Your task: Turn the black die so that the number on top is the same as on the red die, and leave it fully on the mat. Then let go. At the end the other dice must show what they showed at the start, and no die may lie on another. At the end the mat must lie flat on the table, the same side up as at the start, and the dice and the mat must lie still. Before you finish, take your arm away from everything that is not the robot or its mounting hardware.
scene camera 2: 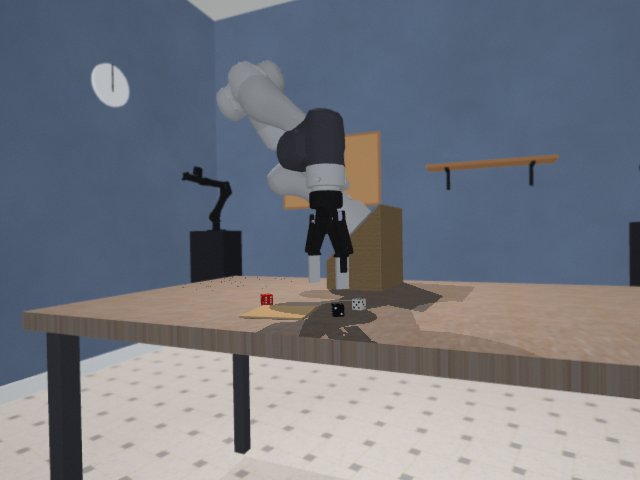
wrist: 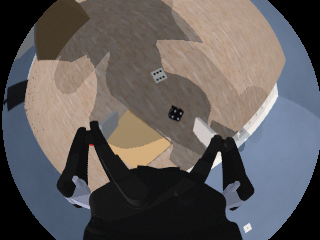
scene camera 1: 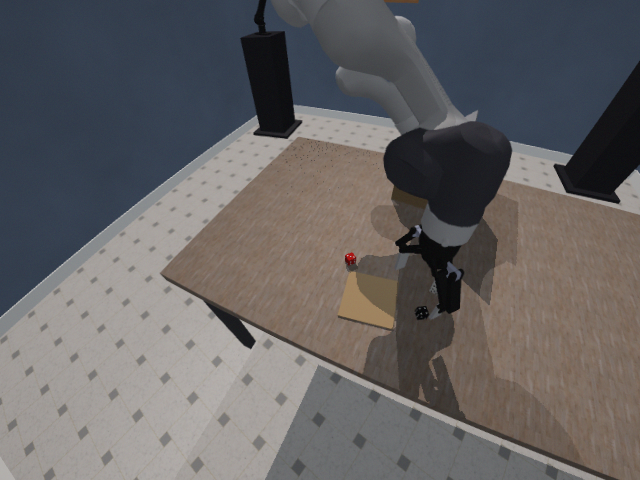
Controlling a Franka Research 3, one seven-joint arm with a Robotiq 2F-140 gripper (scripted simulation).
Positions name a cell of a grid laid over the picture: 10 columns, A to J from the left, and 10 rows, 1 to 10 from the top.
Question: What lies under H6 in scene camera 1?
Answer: My gripper.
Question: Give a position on a mat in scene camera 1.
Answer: F7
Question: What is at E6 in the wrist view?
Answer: A mat.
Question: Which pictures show my gripper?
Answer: Scene camera 2, the wrist view and scene camera 1: all of them.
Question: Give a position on a mat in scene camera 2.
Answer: E7
